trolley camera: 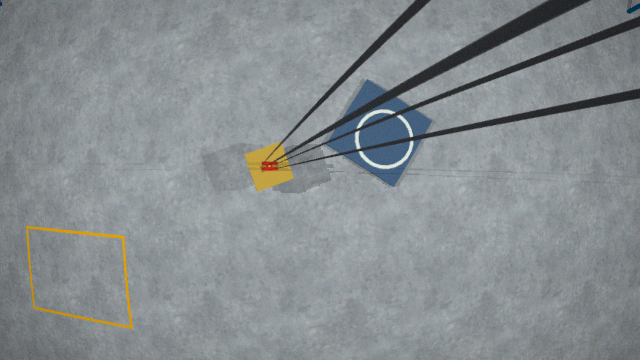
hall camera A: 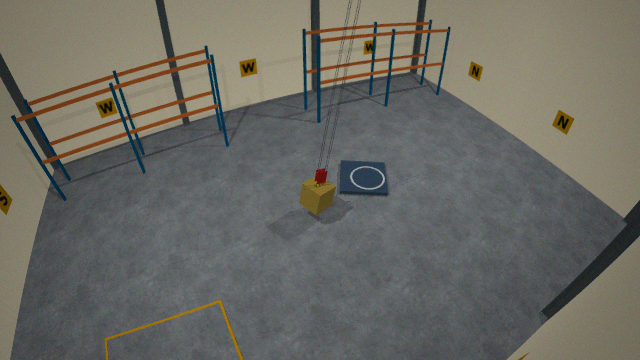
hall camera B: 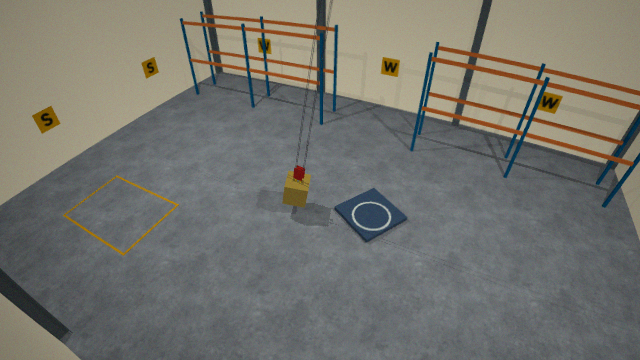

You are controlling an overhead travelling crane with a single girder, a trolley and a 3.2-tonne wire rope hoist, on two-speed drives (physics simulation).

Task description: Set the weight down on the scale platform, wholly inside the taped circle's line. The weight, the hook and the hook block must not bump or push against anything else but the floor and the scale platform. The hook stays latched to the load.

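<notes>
The yellow box-shaped weight (hall camera A: 316, 201) (hall camera B: 295, 194) (trolley camera: 264, 181) hangs upright a little above the floor, with its shadows on the floor beside it. The red hook block (hall camera A: 321, 176) (hall camera B: 299, 173) (trolley camera: 269, 166) is close above its top; the hook between them is small but holds the load. The ropes slant in all three views. The blue scale platform (hall camera A: 345, 188) (hall camera B: 372, 194) (trolley camera: 367, 90) lies apart from the weight, to its right in every view. The white taped circle (hall camera A: 367, 189) (hall camera B: 371, 230) (trolley camera: 384, 167) on it is uncovered by the weight; ropes cross it in the trolley view.
One blue and orange rack (hall camera A: 127, 127) (hall camera B: 248, 65) stands by the W wall toward the S side. Another rack (hall camera A: 319, 80) (hall camera B: 526, 127) stands by the W wall toward the N side. A yellow floor outline (hall camera A: 163, 320) (hall camera B: 90, 195) (trolley camera: 75, 232) lies away from the platform.
</notes>
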